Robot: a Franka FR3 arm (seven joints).
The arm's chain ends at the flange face. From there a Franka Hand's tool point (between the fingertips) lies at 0.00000 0.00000 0.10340 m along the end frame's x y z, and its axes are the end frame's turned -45 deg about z.
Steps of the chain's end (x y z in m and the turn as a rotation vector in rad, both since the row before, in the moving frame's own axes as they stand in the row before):
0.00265 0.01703 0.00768 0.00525 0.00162 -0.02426
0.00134 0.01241 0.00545 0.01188 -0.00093 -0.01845
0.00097 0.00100 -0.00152 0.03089 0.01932 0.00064
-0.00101 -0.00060 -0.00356 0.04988 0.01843 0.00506
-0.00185 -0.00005 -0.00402 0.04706 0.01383 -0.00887
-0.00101 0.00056 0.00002 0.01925 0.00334 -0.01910
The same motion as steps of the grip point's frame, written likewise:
-0.00967 0.01364 0.00768 0.00257 0.00486 -0.02426
-0.00704 0.00878 0.00544 0.00906 0.00774 -0.01845
0.00365 0.00055 -0.00159 0.00818 0.03550 0.00064
0.00471 -0.00342 -0.00371 0.02224 0.04830 0.00506
0.00317 -0.00379 -0.00414 0.02350 0.04306 -0.00887
0.00053 -0.00150 0.00000 0.01125 0.01597 -0.01910

